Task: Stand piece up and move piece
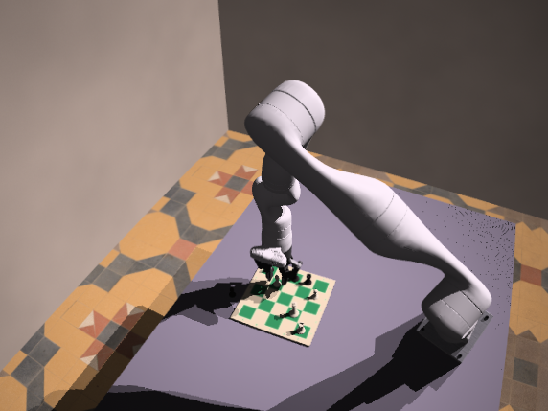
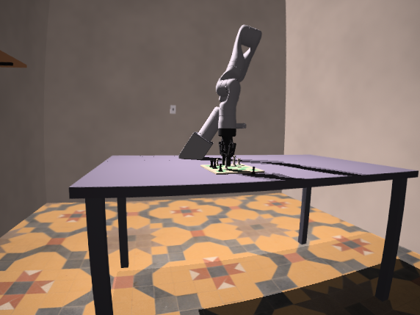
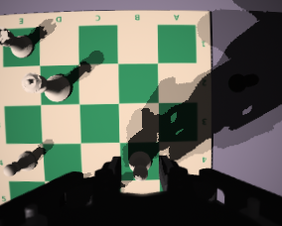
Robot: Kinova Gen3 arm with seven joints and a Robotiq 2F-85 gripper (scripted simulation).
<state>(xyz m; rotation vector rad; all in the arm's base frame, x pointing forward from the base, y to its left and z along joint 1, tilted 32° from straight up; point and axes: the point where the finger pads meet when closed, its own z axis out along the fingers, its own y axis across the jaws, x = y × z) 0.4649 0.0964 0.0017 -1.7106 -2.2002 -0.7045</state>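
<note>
Right now the white piece is 1 cm below my hand. The rest, counted from my hand: chessboard: 5 cm behind, 3 cm to the left, 4 cm below.
</note>
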